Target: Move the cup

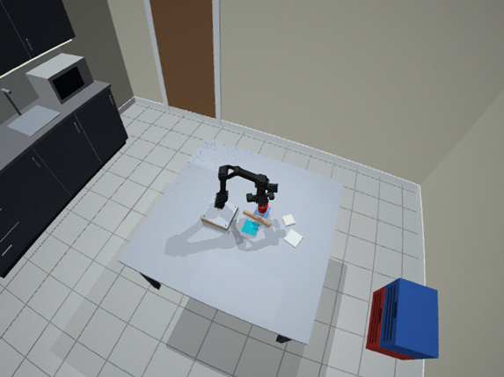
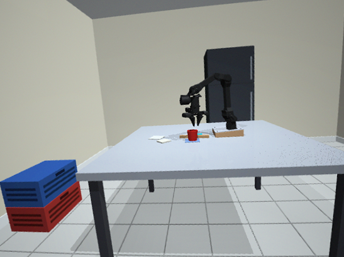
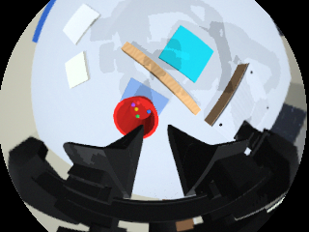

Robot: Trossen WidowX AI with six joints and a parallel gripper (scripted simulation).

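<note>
My gripper tip is 3 cm short of the red cup, 1 cm to the right of it and 6 cm above it. Also, from my gripper tip: wooden bar (7 cm to the right, 10 cm below); cyan pad (3 cm behind, 15 cm to the right, 11 cm below).
</note>
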